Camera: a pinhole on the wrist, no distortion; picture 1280 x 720 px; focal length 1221.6 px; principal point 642.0 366.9 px. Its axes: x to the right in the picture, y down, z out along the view. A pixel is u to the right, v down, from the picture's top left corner.
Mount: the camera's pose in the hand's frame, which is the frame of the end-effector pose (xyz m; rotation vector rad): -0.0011 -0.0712 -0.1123 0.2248 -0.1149 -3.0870
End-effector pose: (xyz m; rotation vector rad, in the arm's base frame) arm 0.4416 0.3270 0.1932 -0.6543 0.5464 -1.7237
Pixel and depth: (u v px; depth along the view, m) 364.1 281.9 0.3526
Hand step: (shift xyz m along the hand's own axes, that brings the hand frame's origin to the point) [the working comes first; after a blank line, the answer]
In the camera's frame: -0.0802 -0.0245 0.3526

0.0257 -0.0179 0.2452
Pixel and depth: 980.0 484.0 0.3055
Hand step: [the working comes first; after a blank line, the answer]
In the camera's frame: 0.0845 0.0293 0.3055

-0.1282 -0.0830 0.1793
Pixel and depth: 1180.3 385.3 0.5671
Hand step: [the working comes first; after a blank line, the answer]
In the camera's frame: 0.2499 0.0085 0.5671

-0.3307 -0.0520 0.4122
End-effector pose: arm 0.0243 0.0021 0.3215 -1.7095 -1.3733 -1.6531
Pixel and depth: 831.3 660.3 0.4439
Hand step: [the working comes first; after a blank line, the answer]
In the camera's frame: 0.0688 0.1066 0.4439

-0.1299 -0.1494 0.3241
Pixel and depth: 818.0 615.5 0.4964
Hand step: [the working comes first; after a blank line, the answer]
In the camera's frame: 0.0715 0.1010 0.4964

-0.1405 -0.1403 0.3751
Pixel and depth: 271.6 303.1 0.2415
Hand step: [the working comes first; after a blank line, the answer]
In the camera's frame: -0.0732 -0.0126 0.2415

0.0355 -0.0379 0.1355
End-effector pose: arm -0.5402 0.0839 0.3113 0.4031 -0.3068 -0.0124
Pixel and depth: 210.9 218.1 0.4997
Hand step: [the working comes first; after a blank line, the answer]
In the camera's frame: -0.1763 -0.0609 0.4997

0.0978 0.0335 0.4013
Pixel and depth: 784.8 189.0 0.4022
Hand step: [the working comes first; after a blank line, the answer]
In the camera's frame: 0.0470 -0.0586 0.4022

-0.1087 0.0133 0.2733
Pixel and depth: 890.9 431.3 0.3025
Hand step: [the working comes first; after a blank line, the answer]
In the camera's frame: 0.0616 0.0159 0.3025

-0.1056 -0.0688 0.1786
